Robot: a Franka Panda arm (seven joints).
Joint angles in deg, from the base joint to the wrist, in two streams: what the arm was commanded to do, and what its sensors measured. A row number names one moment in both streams.
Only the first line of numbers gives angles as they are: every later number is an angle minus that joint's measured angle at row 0.
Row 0, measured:
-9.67, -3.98, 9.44, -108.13, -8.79, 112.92, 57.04
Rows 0 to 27, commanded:
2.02, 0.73, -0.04, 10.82, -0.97, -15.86, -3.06
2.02, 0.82, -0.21, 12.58, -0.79, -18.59, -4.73
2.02, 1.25, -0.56, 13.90, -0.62, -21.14, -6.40
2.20, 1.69, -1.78, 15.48, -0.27, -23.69, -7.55
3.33, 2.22, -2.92, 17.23, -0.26, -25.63, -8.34
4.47, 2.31, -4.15, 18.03, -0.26, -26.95, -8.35
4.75, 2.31, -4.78, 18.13, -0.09, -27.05, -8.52
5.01, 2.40, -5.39, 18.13, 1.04, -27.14, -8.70
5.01, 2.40, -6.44, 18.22, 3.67, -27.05, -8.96
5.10, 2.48, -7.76, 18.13, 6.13, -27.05, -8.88
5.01, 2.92, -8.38, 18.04, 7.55, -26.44, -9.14
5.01, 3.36, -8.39, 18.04, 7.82, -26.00, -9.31
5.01, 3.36, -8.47, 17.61, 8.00, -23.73, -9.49
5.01, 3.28, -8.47, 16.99, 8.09, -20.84, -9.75
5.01, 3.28, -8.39, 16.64, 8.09, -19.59, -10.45
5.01, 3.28, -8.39, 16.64, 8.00, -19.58, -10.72
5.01, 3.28, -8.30, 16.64, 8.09, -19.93, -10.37
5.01, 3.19, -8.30, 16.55, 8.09, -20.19, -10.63
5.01, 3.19, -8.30, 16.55, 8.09, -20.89, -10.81
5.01, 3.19, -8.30, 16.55, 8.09, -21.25, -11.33
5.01, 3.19, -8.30, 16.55, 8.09, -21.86, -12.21
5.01, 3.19, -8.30, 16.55, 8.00, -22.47, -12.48
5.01, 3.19, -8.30, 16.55, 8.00, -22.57, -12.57
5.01, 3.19, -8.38, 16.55, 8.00, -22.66, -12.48
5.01, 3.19, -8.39, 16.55, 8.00, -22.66, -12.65
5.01, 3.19, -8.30, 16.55, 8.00, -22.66, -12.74
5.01, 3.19, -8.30, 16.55, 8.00, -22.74, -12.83
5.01, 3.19, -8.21, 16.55, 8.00, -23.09, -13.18
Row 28, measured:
4.82, 3.29, -8.09, 16.27, 7.30, -21.62, -11.48
